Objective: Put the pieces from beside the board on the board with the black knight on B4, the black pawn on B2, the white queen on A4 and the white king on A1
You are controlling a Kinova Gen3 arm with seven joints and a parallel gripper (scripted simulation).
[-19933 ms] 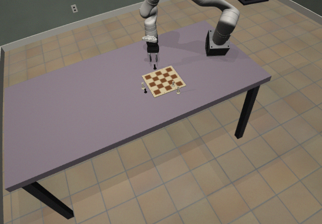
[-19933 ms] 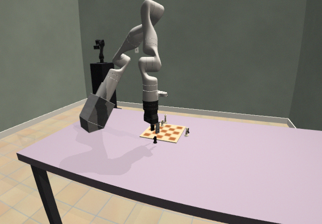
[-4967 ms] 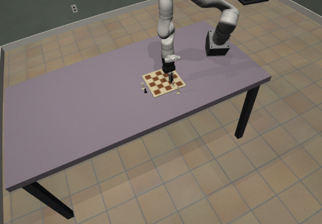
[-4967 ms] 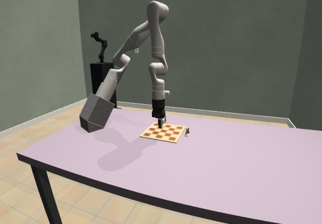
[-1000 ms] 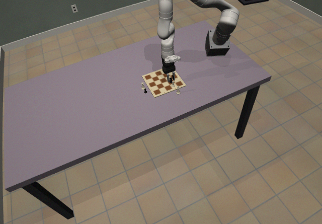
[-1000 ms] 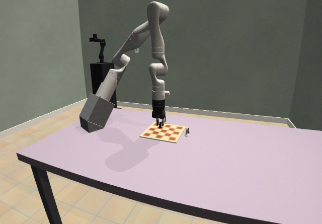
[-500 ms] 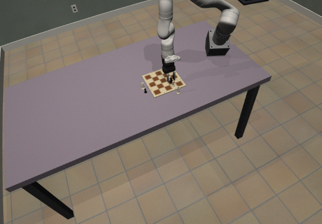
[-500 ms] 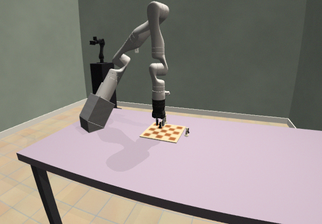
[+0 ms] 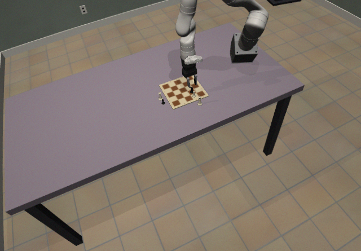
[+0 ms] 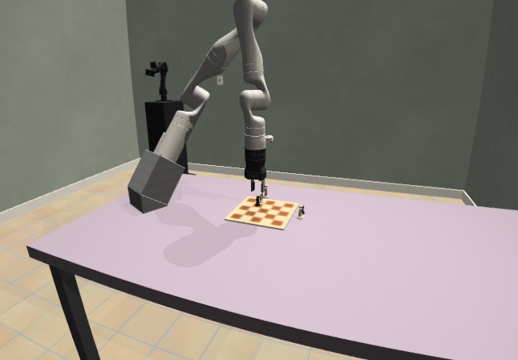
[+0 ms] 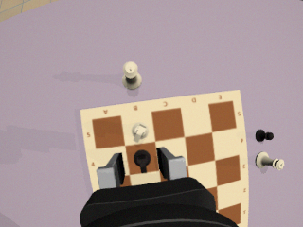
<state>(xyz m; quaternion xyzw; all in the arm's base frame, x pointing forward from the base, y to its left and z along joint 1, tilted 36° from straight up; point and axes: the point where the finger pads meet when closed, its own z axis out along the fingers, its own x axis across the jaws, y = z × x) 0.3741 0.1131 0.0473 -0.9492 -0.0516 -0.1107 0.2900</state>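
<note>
My hand is 10 mm to the left of the black knight and 60 mm above it. Also, from my hand: black pawn 180 mm ahead, 20 mm to the left, 70 mm below; then chessboard 50 mm ahead, 40 mm to the right, 80 mm below.
</note>
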